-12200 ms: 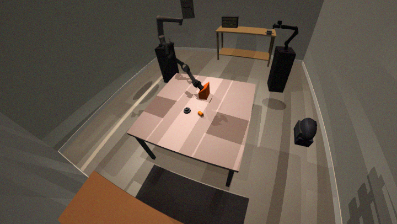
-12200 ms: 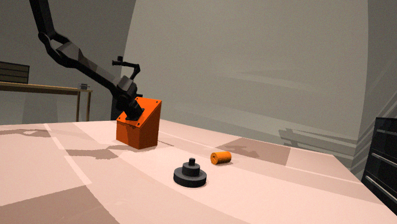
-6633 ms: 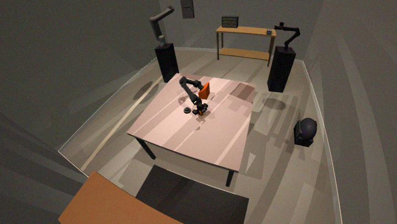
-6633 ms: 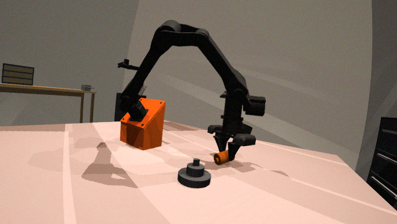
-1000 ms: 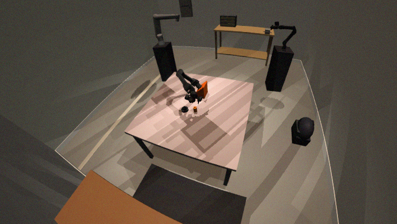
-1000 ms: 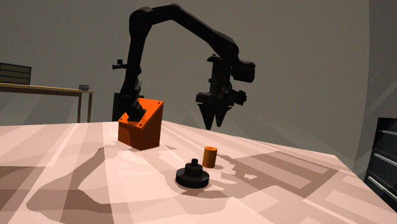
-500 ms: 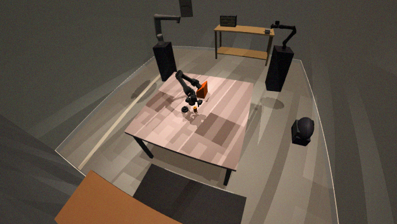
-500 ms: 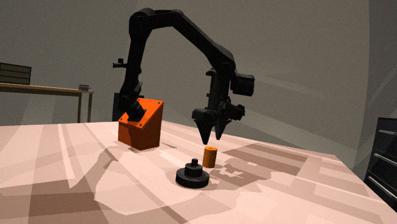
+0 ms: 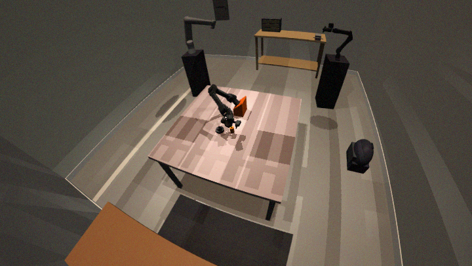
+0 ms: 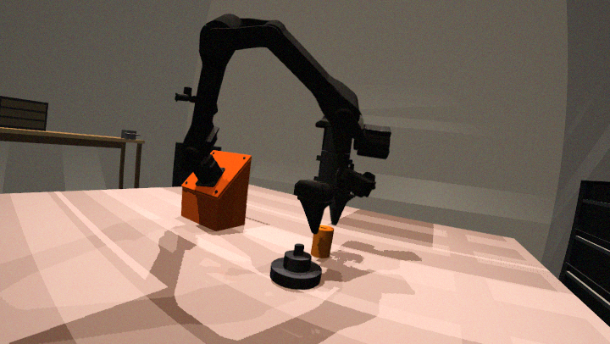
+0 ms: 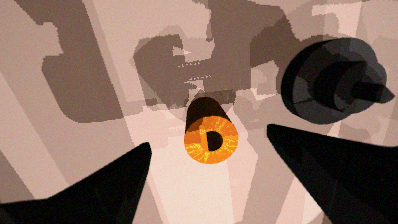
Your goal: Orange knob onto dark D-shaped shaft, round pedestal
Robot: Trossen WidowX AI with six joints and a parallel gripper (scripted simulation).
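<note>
The orange knob is 3 cm below my gripper tip. From my gripper tip the other things lie so: dark round pedestal (13 cm to the right, 3 cm below).
</note>
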